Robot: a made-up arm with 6 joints. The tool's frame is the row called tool.
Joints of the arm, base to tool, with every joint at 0 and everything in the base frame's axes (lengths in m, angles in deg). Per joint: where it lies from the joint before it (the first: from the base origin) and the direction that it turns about. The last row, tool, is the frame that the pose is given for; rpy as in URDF.
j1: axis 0 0 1 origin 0 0 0.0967
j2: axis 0.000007 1 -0.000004 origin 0 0 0
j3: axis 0.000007 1 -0.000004 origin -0.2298 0 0.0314
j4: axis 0.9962 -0.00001 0.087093 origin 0.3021 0 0.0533
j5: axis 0.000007 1 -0.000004 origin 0 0 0
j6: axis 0.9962 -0.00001 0.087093 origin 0.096 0 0.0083
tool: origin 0 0 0 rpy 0 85 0
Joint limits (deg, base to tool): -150..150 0..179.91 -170..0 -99.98..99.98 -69.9..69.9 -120..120
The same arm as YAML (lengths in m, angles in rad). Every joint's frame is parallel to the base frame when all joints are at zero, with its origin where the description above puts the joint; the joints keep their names.
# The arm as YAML. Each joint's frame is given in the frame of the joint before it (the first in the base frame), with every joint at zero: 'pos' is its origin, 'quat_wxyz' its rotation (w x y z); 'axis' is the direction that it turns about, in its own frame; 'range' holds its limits. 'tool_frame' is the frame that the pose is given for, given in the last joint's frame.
length_unit: m
angle_unit: rad
joints:
  - joint: j1
    pos: [0.0, 0.0, 0.0967]
    quat_wxyz: [1.0, 0.0, 0.0, 0.0]
    axis: [0.0, 0.0, 1.0]
    range: [-2.618, 2.618]
  - joint: j2
    pos: [0.0, 0.0, 0.0]
    quat_wxyz: [1.0, 0.0, 0.0, 0.0]
    axis: [0.0, 1.0, 0.0]
    range: [0.0, 3.14]
  - joint: j3
    pos: [-0.2298, 0.0, 0.0314]
    quat_wxyz: [1.0, 0.0, 0.0, 0.0]
    axis: [0.0, 1.0, 0.0]
    range: [-2.9671, 0.0]
  - joint: j4
    pos: [0.3021, 0.0, 0.0533]
    quat_wxyz: [1.0, 0.0, 0.0, 0.0]
    axis: [0.9962, 0.0, 0.0871]
    range: [-1.745, 1.745]
  - joint: j5
    pos: [0.0, 0.0, 0.0]
    quat_wxyz: [1.0, 0.0, 0.0, 0.0]
    axis: [0.0, 1.0, 0.0]
    range: [-1.22, 1.22]
  - joint: j6
    pos: [0.096, 0.0, 0.0083]
    quat_wxyz: [1.0, 0.0, 0.0, 0.0]
    axis: [0.9962, 0.0, 0.0871]
    range: [-2.0944, 2.0944]
tool_frame:
  pos: [0.0, 0.0, 0.0]
  quat_wxyz: [0.737277, 0.0, 0.67559, 0.0]

